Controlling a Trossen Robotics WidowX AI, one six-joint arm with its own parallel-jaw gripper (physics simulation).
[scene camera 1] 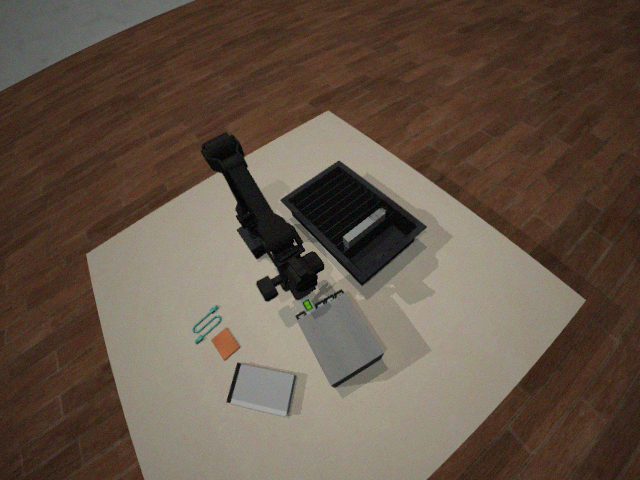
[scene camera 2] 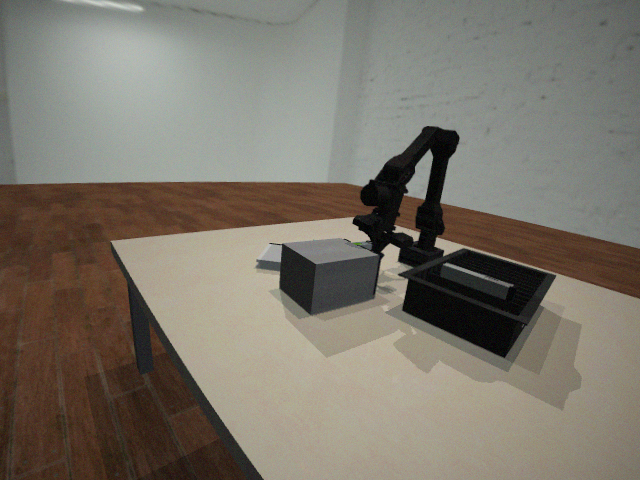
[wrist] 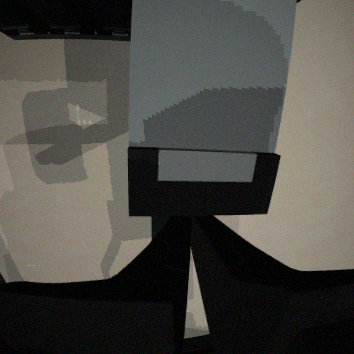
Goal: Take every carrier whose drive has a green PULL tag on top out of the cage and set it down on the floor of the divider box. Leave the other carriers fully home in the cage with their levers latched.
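Note:
The grey cage stands on the table. One carrier sticks well out of its front, and its green tag shows outside the cage. In the wrist view its dark front bezel is just ahead of the fingertips, and part of its dark lever shows beyond the fingers. My gripper is shut, with its tips together over the lever area; nothing shows between them. Other carrier fronts line the cage's front edge; their levers are unclear. The black divider box stands beside the cage.
A long light grey block lies across the inside of the divider box. A flat silver case, an orange square and a teal cable lie on the table on the cage's other side.

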